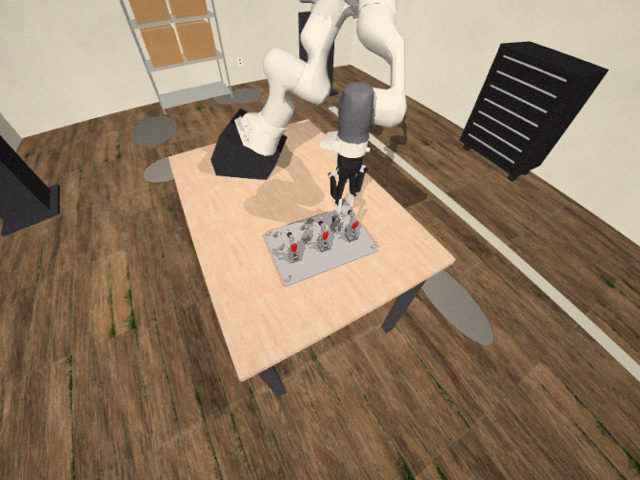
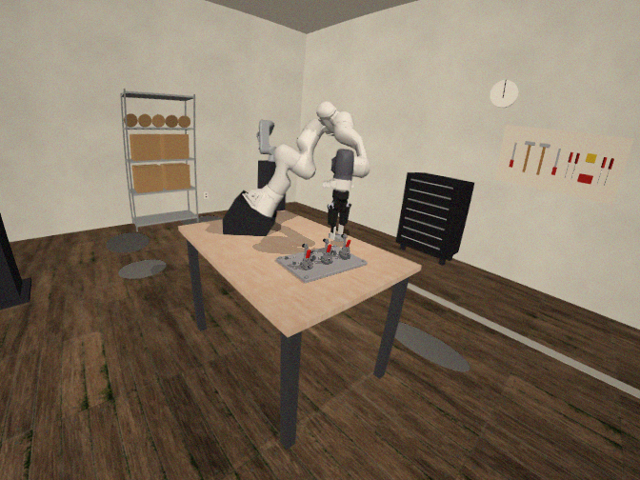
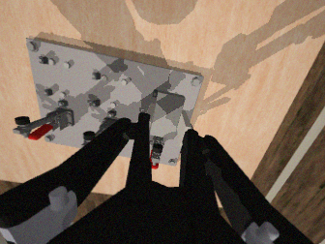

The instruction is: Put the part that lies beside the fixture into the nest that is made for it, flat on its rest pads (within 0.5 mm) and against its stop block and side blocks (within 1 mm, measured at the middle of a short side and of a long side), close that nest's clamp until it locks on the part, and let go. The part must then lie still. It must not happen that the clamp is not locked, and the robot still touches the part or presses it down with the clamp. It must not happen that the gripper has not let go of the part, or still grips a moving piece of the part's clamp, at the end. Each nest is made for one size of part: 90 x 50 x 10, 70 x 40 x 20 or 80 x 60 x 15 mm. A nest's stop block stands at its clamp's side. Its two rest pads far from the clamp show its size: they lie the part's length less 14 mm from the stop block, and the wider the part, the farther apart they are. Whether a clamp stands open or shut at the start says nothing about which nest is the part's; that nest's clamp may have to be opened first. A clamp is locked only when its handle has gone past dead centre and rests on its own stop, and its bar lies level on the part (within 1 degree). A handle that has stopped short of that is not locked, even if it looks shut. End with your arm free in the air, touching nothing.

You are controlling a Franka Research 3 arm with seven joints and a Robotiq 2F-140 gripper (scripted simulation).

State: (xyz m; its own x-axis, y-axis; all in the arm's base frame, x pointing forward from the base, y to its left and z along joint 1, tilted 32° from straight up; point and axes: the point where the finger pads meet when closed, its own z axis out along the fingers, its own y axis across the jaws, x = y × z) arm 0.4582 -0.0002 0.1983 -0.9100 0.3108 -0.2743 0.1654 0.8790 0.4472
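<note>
My hand is 3 cm above the grey block. From my hand the other things lie so: plate (3 cm ahead, 12 cm to the right, 11 cm below).
</note>
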